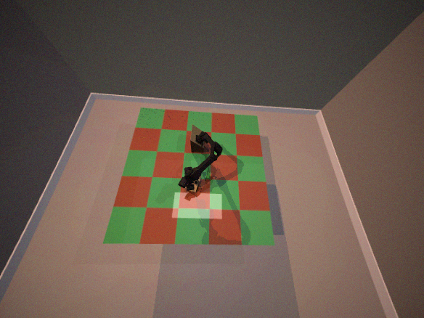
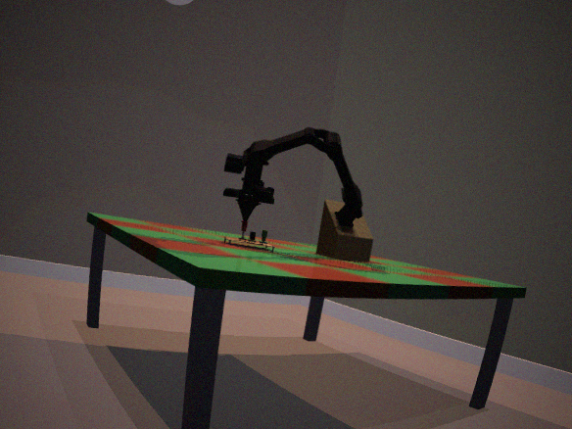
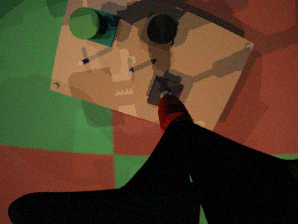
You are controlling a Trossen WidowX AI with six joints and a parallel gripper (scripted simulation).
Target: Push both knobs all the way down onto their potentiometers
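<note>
Right now the red knob is 2 cm below my gripper tip. The rest, counted from my gripper tip: green knob (5 cm behind, 5 cm to the left, 4 cm below).
</note>
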